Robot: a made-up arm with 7 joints.
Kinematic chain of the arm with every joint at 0, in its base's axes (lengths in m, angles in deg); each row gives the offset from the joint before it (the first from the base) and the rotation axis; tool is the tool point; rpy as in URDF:
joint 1: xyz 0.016 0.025 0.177 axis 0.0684 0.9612 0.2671
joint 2: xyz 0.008 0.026 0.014 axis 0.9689 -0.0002 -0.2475
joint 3: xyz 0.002 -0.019 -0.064 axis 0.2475 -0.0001 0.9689
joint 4: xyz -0.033 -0.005 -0.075 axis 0.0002 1 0
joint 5: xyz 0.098 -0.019 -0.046 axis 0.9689 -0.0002 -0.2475
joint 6: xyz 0.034 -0.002 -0.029 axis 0.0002 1 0
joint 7: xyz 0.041 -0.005 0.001 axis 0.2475 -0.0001 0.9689
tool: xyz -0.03 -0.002 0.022 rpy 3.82 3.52 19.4
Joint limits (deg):
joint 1: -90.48..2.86
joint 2: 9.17..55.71
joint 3: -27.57..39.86
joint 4: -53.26..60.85
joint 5: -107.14..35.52
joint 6: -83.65..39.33
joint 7: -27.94..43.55
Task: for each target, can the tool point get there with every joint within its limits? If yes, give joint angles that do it. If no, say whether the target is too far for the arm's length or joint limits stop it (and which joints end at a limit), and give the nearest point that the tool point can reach.
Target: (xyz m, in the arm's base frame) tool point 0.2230 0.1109 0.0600
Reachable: yes | joints -43.75 29.36 17.74 31.40 24.55 -61.44 -11.74
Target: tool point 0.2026 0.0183 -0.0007
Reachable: yes | joints -40.56 12.71 -6.10 51.36 -63.52 -38.83 24.31
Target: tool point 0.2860 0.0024 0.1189
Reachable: yes | joints -62.61 13.81 3.54 41.20 -87.68 23.97 34.64
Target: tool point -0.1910 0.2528 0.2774
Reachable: no: joint limits stop it (at a limit: joint 1, joint 2, joint 3, joint 5, joint 7) | nearest point 0.0373 0.0737 0.2961 | short by 0.291 m
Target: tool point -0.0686 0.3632 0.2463
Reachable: no: joint limits stop it (at a limit: joint 1, joint 2, joint 3, joint 4, joint 5, joint 7) | nearest point 0.0484 0.2798 0.0428 | short by 0.249 m
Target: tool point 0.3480 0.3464 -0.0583
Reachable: no: too far | nearest point 0.2283 0.2414 0.0303 | short by 0.182 m
